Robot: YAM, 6 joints.
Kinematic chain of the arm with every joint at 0, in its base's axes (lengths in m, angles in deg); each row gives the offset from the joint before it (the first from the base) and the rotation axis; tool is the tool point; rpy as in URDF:
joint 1: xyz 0 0 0.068 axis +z
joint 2: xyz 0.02 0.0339 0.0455 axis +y
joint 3: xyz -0.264 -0.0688 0 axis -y
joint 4: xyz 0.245 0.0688 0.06 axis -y
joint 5: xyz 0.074 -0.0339 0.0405 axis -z
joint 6: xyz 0.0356 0 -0.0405 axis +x
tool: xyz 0 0 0 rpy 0 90 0
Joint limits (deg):
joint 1: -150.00..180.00
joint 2: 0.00..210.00
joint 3: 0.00..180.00
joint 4: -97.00..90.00
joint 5: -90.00..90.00
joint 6: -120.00..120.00
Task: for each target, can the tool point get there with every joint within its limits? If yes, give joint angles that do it. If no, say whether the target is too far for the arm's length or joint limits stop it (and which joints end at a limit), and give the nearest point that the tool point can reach.
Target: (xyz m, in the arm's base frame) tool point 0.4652 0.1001 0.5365
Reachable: yes | joints 11.04 132.54 154.96 24.78 -14.91 87.17
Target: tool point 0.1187 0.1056 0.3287
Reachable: yes | joints 31.92 39.44 40.12 -9.76 -48.99 6.17
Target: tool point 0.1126 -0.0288 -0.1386
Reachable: yes | joints -16.81 165.09 40.61 -5.18 -8.00 -34.68
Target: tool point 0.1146 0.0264 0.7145
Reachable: yes | joints 17.06 92.64 144.75 47.40 13.69 -90.17
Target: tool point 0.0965 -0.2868 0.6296
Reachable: yes | joints -76.73 122.82 161.39 61.00 -52.10 51.87
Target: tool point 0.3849 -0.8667 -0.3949
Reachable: no: too far | nearest point 0.2309 -0.5199 -0.1871 | short by 0.433 m
